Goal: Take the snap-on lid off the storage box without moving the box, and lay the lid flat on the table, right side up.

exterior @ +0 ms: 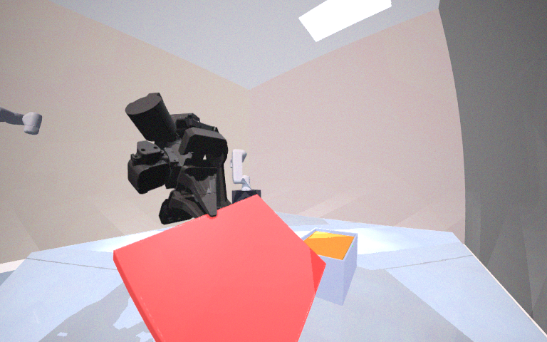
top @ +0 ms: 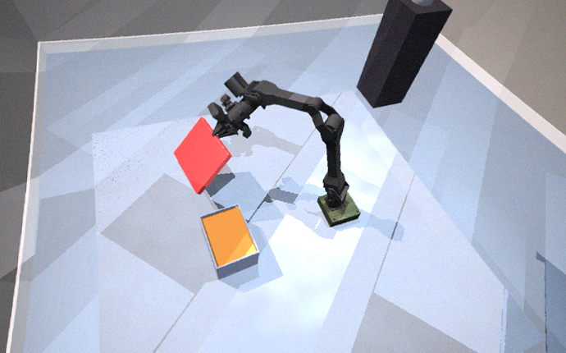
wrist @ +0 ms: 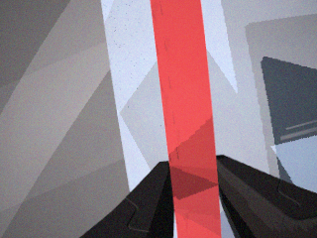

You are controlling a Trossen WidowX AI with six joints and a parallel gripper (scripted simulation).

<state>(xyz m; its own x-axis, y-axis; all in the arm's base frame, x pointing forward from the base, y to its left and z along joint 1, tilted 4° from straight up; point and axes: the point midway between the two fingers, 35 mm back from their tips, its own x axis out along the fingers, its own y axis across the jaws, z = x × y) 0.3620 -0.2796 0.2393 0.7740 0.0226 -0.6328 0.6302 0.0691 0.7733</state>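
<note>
Right now the red lid is 6 cm ahead of my gripper tip, 5 cm below it and 2 cm to the left of it. Also, from my gripper tip: box: 32 cm to the left, 18 cm below, 4 cm ahead.
</note>
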